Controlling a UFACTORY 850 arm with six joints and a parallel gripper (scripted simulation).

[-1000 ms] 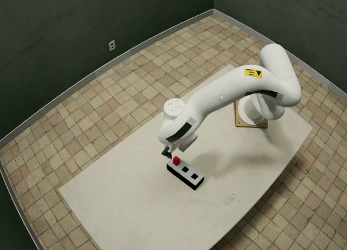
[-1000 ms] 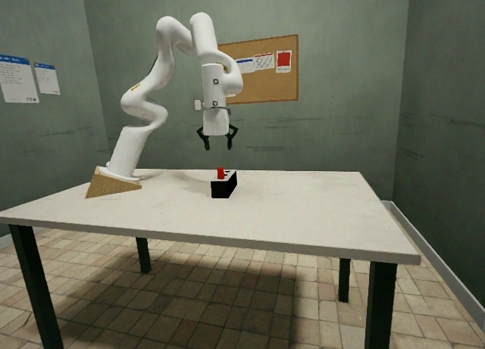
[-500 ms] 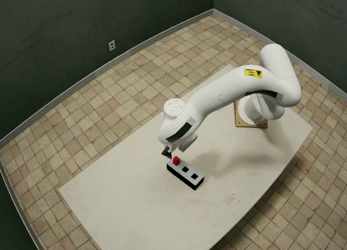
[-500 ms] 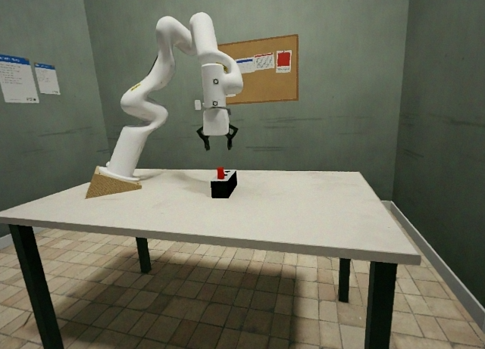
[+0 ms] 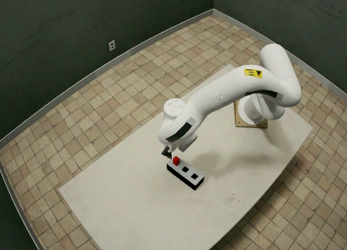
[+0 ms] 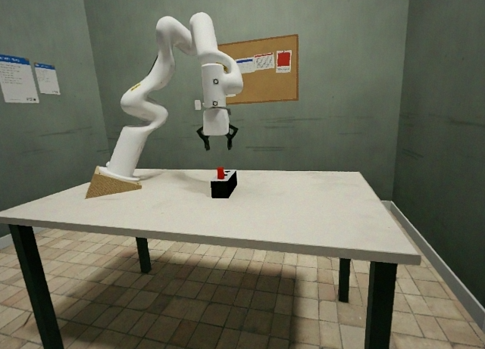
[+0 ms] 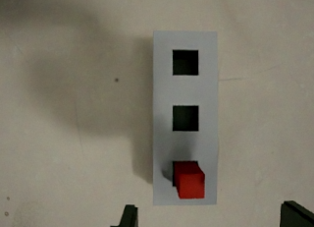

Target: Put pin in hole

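My gripper is now 11 cm above the pin. Round my hand: black block (17 cm below, 6 cm to the left).
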